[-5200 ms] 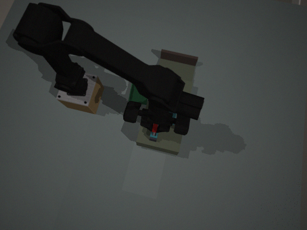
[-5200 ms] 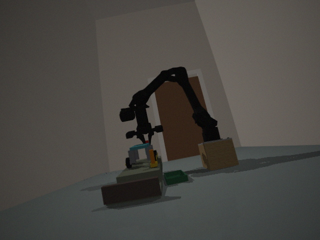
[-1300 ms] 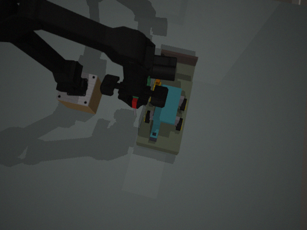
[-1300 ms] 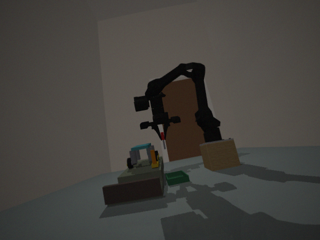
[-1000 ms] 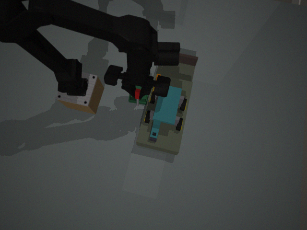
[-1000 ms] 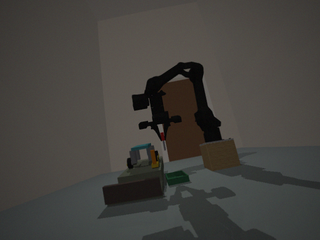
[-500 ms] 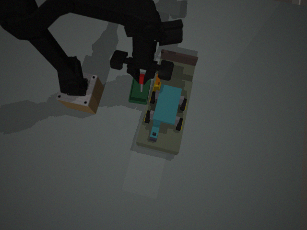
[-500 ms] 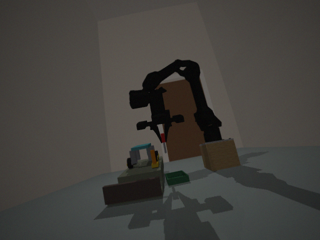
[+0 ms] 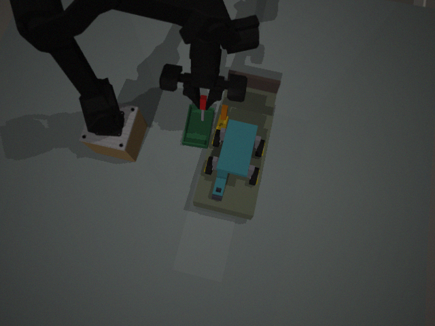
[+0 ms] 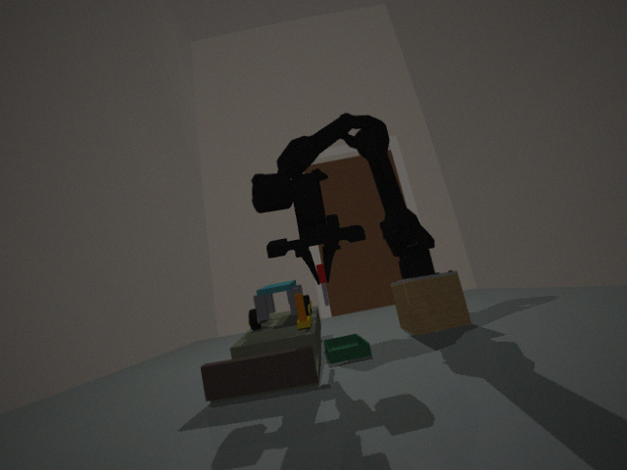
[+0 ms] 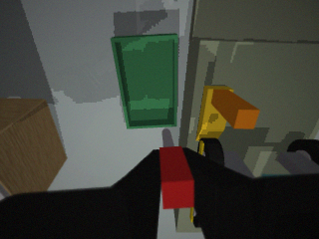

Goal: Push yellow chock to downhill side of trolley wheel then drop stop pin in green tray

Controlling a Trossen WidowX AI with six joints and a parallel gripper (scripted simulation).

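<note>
My gripper tip is now right at the red-headed stop pin. Round my gripper tip: green tray: 14 cm below, 2 cm behind; blue trolley: 10 cm to the right, 9 cm ahead, 3 cm below; yellow chock: 5 cm below, 5 cm ahead, 1 cm to the right.
</note>
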